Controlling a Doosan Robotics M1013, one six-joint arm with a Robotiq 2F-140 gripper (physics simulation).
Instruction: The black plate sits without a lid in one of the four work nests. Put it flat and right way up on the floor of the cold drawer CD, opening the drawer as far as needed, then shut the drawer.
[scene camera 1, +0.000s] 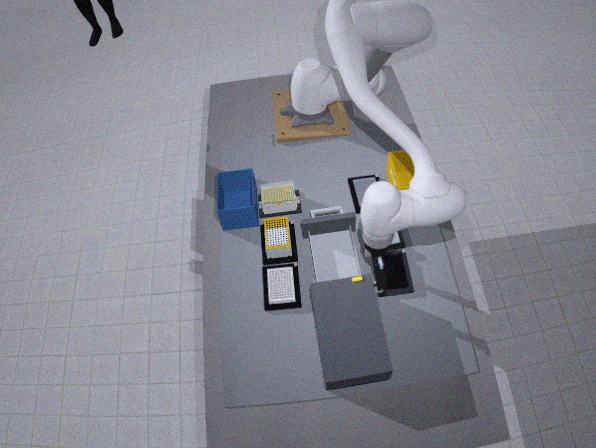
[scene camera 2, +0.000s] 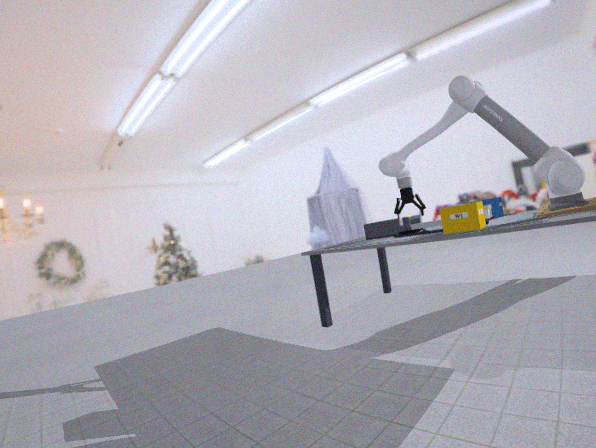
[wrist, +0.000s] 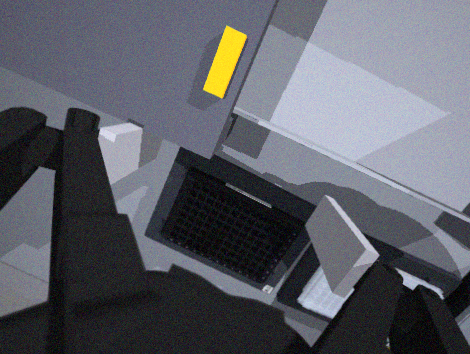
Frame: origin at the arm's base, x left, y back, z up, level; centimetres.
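Seen in the pictures: gripper, fingertip midpoint: (scene camera 1: 374, 273) (scene camera 2: 411, 223) (wrist: 239, 176); arm's base at its link origin: (scene camera 1: 309, 112) (scene camera 2: 567, 205).
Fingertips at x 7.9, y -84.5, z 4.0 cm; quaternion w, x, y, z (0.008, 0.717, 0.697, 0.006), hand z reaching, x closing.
Pixels of each thing's top centre, then the offset from my fingertips to it. "spot": a spot on its surface instead.
- black plate at its top centre: (wrist: 228, 233) (scene camera 1: 393, 270) dz -3.3, dx +7.2, dy +1.6 cm
- black work nest at a spot on its surface: (wrist: 154, 225) spot: dz -4.7, dx +10.9, dy -6.1 cm
- cold drawer CD at a spot on its surface: (scene camera 1: 327, 225) spot: dz +0.6, dx -11.7, dy +20.8 cm
- yellow block at a spot on its surface: (wrist: 225, 62) (scene camera 1: 356, 278) spot: dz +4.7, dx -6.6, dy -3.2 cm
- yellow bin at its top centre: (scene camera 1: 411, 168) (scene camera 2: 461, 205) dz +6.1, dx +22.5, dy +36.3 cm
- blue bin at its top centre: (scene camera 1: 234, 189) (scene camera 2: 485, 199) dz +6.1, dx -41.7, dy +38.5 cm
- yellow-topped rack at its top centre: (scene camera 1: 276, 231) dz +1.8, dx -29.1, dy +20.7 cm
The black plate (scene camera 1: 392, 270) (wrist: 227, 227) sits without a lid in the black work nest (wrist: 154, 225) beside the drawer cabinet, its wells facing up. My gripper (scene camera 2: 410, 212) (wrist: 239, 176) is open and empty above it, with one pale finger pad beyond each short end of the plate in the wrist view; the right pad overlaps the neighbouring nest. The fingers are hidden by the arm in scene camera 1. The cold drawer CD (scene camera 1: 327, 225) stands pulled out of its dark grey cabinet (scene camera 1: 350, 330) (scene camera 2: 382, 229) (wrist: 125, 50), its pale floor showing.
A white plate (wrist: 322, 295) sits in the adjoining nest. A yellow block (scene camera 1: 356, 279) (wrist: 225, 62) is on the cabinet's edge. A yellow bin (scene camera 1: 399, 170) (scene camera 2: 462, 218) stands nearer the arm's base. Across the drawer are a blue bin (scene camera 1: 237, 205), a yellow-topped rack (scene camera 1: 277, 237) and another white plate (scene camera 1: 281, 285).
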